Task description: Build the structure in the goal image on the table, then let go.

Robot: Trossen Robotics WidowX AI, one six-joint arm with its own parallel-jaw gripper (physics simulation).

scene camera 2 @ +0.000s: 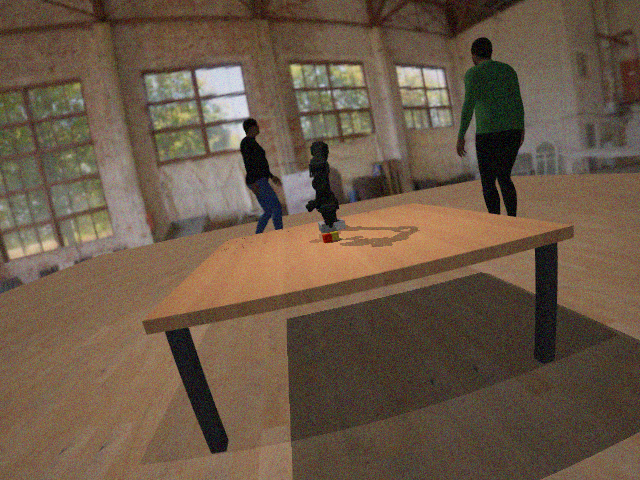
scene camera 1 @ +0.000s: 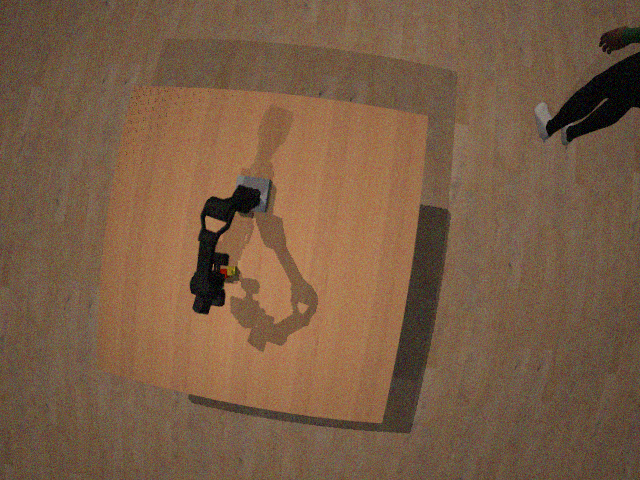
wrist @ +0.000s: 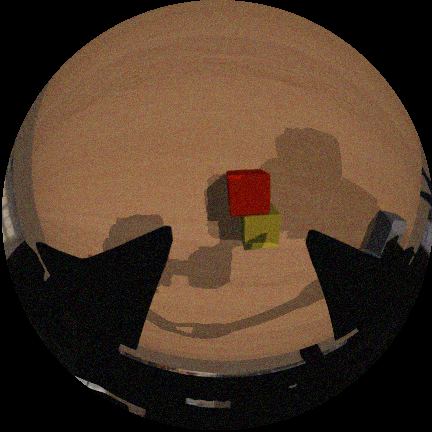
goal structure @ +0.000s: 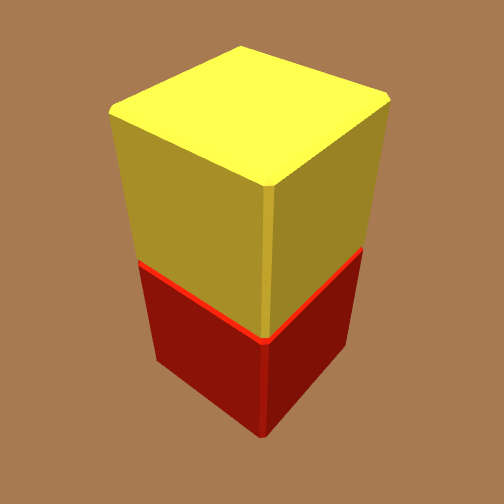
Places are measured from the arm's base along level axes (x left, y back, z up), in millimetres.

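Where they show: gripper, between the fingertips: [scene camera 2: 329, 226] [scene camera 1: 224, 277] [wrist: 243, 235]; arm's base, origin of its link: [scene camera 1: 250, 198] [wrist: 387, 251].
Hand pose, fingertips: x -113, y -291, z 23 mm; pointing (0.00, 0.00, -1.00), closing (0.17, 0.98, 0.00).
Note:
Each offset is from my fingertips to the top centre of the thing. Level surfaces: height alone.
A red cube @(dx -14, dy +10, dz -33 mm) [scene camera 1: 223, 272] [scene camera 2: 326, 237] [wrist: 248, 193] and a yellow cube @(dx +20, dy +19, dz -33 mm) [scene camera 1: 232, 270] [scene camera 2: 335, 236] [wrist: 265, 231] sit side by side on the table @(dz -66 mm) [scene camera 1: 351, 217] [scene camera 2: 258, 268]. They look offset from each other, and the red cube covers part of the yellow one in the wrist view. Whether they touch is not clear. My gripper [scene camera 1: 221, 277] [wrist: 243, 235] is wide open and empty, above the table by the cubes. In the wrist view, the yellow cube shows between the fingertips, nearer the right one, and the red cube shows farther out. The arm hides part of the red cube in scene camera 1.
The arm's grey base block [scene camera 1: 264, 200] [wrist: 381, 234] stands on the table near the cubes. Shadows of the arm fall across the table around them. People stand on the floor beyond the table, one in green [scene camera 2: 496, 98] and one in black [scene camera 2: 254, 157].

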